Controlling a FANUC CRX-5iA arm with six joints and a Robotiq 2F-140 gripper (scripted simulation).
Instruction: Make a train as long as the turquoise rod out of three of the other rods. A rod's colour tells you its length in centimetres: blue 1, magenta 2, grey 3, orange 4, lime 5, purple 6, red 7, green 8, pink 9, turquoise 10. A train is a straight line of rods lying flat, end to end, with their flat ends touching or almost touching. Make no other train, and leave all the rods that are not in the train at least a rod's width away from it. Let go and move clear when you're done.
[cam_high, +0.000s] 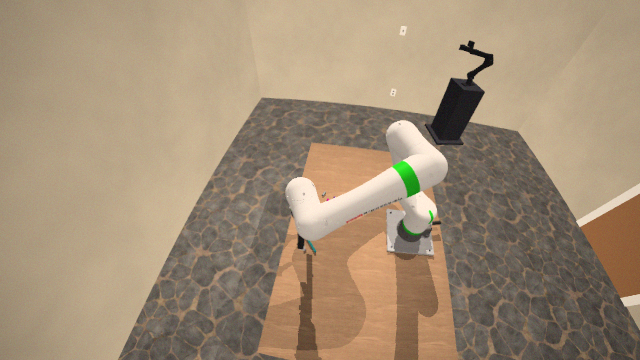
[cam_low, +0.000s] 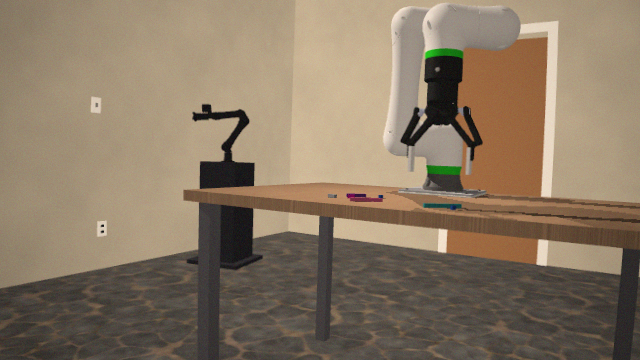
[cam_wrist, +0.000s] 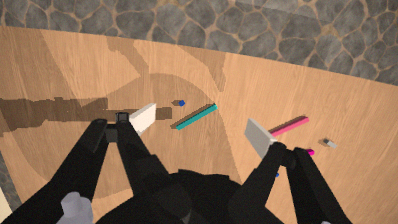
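The turquoise rod lies 90 mm below my hand, 20 mm behind it and 10 mm to the left of it. From my hand the other things lie so: pink rod 200 mm to the right, 90 mm below, 60 mm behind; magenta rod 260 mm to the right, 140 mm behind, 90 mm below; purple rod 260 mm to the right, 190 mm behind, 90 mm below.
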